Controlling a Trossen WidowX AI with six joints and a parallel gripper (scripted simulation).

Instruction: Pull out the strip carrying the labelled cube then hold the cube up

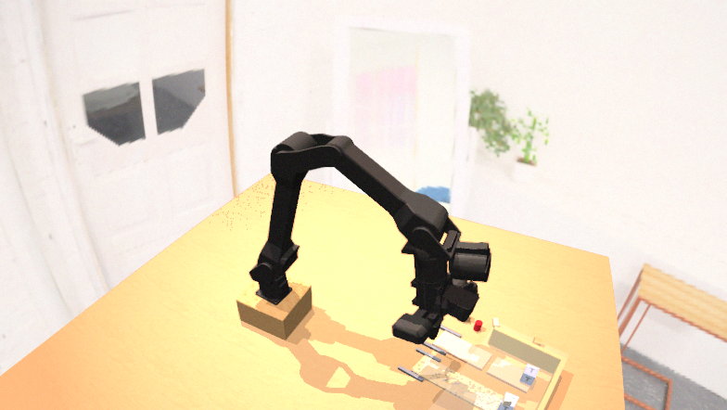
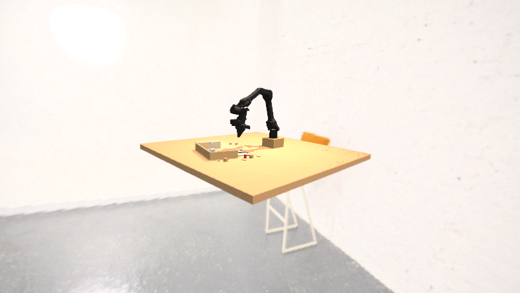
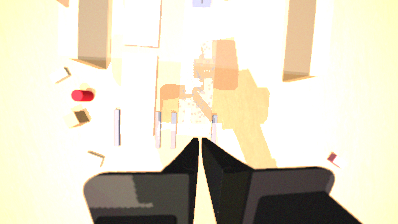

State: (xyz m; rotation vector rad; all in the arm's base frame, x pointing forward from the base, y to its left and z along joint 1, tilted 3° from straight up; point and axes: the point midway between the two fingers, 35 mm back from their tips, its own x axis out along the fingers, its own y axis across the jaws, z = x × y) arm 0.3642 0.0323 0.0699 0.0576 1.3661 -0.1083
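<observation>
Right now my gripper tip is 100 mm above the white strip, 90 mm to the right of it and 50 mm short of it. Also, from my gripper tip: cube: 190 mm ahead, 60 mm to the right, 30 mm below.
</observation>
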